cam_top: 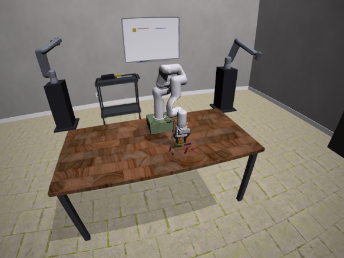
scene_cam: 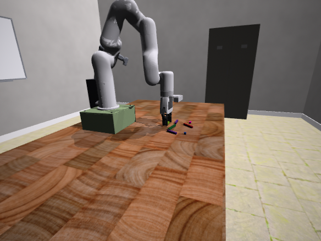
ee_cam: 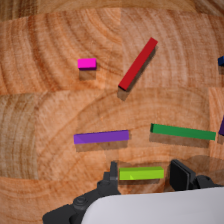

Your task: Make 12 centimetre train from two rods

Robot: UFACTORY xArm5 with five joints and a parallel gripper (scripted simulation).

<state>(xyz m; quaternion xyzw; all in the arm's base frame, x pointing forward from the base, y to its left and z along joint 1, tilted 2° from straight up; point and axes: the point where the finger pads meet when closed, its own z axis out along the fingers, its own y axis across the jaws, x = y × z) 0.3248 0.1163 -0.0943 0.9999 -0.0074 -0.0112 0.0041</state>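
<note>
The lime rod lies 20 mm below my hand. Round my hand: green rod: 50 mm ahead, 50 mm to the right, 20 mm below; then magenta rod: 130 mm ahead, 60 mm to the left, 20 mm below; then red rod: 130 mm ahead, 20 mm below.
</note>
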